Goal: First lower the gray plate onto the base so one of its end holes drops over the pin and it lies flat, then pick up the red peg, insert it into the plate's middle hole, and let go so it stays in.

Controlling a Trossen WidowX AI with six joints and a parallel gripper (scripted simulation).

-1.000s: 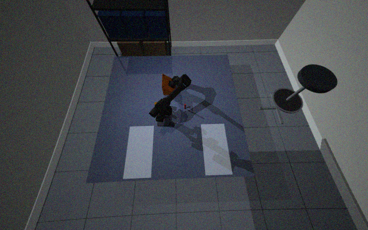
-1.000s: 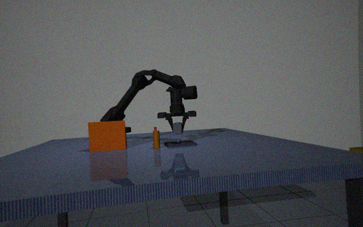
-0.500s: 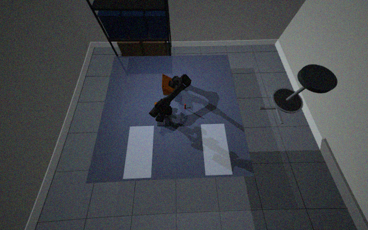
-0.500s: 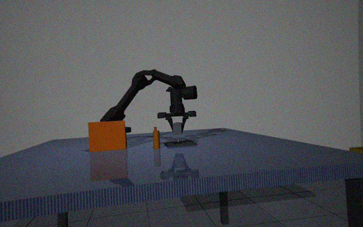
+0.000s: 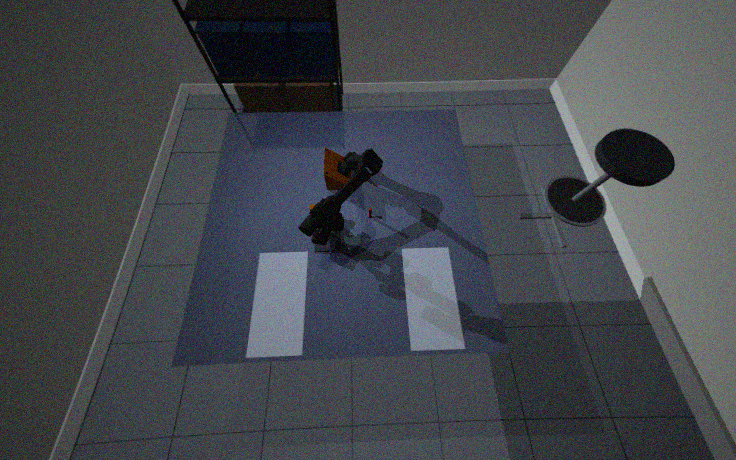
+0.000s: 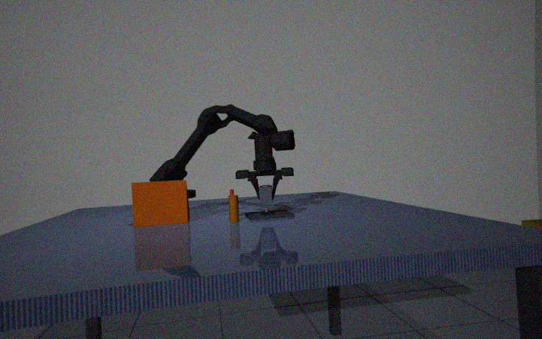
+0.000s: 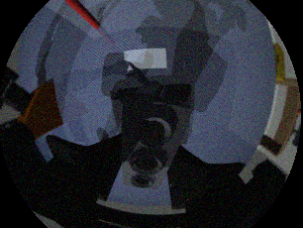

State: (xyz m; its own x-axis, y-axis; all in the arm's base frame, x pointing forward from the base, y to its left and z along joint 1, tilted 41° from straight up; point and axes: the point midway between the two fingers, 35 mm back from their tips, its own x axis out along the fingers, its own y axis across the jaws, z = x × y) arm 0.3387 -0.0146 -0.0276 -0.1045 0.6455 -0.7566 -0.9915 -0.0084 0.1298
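My gripper tip is 50 mm above the dark base and 20 mm to the right of it. From my gripper tip the other things lie so: red peg: 190 mm to the left, 120 mm behind, 10 mm below; gray plate: 30 mm above; orange cylinder: 100 mm behind, 80 mm to the right, 10 mm below.
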